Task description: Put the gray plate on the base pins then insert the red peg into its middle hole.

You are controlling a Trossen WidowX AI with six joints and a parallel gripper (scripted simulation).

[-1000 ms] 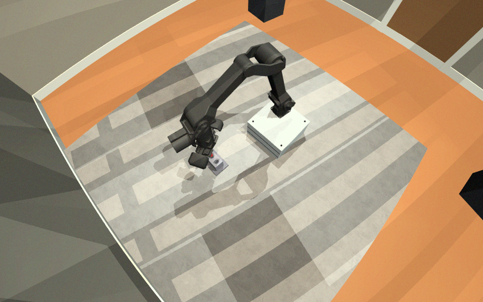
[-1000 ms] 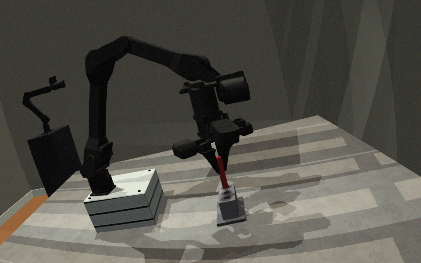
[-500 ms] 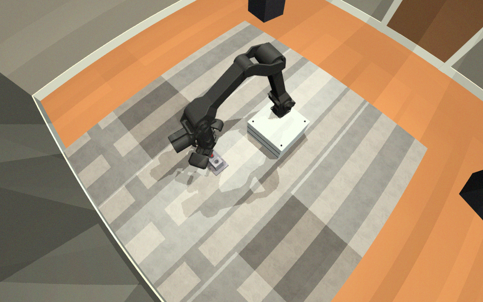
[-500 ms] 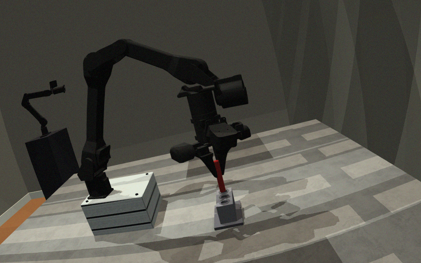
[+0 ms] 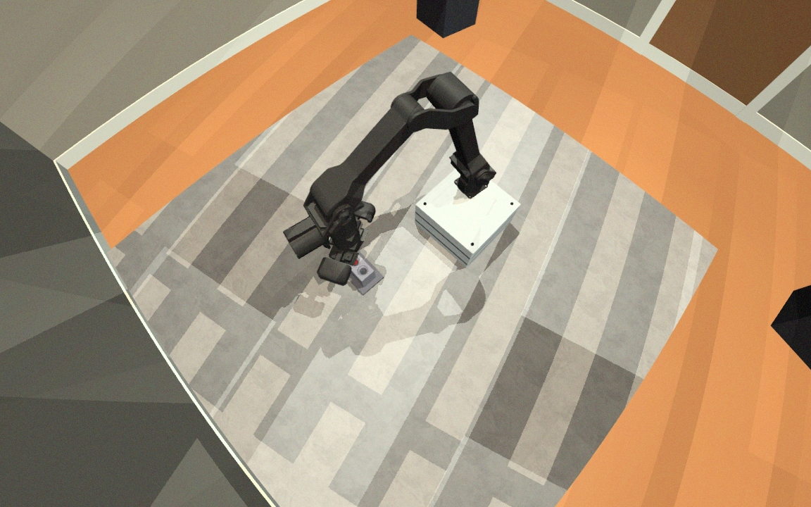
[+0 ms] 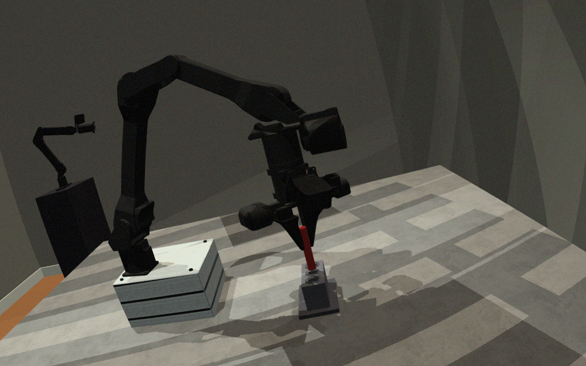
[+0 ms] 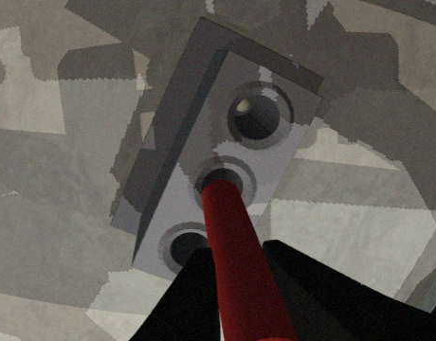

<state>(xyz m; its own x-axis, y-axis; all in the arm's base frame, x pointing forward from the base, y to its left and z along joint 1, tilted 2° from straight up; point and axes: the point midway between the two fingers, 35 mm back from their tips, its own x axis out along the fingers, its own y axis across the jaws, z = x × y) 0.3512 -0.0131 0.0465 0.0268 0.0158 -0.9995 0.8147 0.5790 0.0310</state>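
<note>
Right now my gripper tip is 6 cm above the gray plate. Round my gripper tip: base: 10 cm below; then red peg: right at my gripper tip.
</note>
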